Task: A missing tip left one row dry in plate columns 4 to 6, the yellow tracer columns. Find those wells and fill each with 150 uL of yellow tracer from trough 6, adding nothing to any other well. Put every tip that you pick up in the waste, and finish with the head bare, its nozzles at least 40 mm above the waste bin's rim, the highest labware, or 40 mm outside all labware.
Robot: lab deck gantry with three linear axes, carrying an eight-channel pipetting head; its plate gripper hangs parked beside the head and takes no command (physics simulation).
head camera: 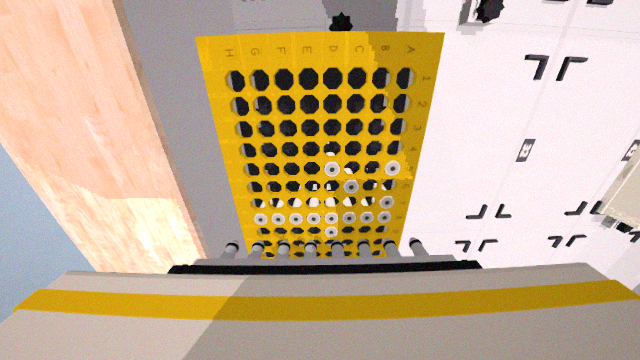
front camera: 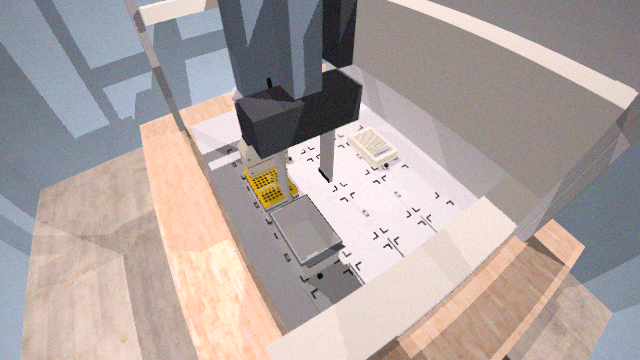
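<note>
The yellow tip rack [front camera: 265, 204] [head camera: 215, 65] stands at the left of the deck. In the head view, white tips show at A5, D5, C6, A7, all of column 8 and D9; the other visible holes look dark. The pipetting head [head camera: 310, 335] has eight nozzles [head camera: 311, 247], bare, in front of the rack's far columns; their height is unclear. My parked plate gripper [front camera: 307, 188] is open, its two fingers apart and empty. The trough block [front camera: 372, 146] [head camera: 622, 195] stands right of the rack; its yellow trough is unclear. The well plate does not show.
The grey waste bin [front camera: 324, 254] stands close to the rack, toward the front. A beige front wall [front camera: 400, 280] and a tall side panel [front camera: 450, 95] bound the deck. A wooden edge [front camera: 200, 235] [head camera: 115, 150] runs along the left.
</note>
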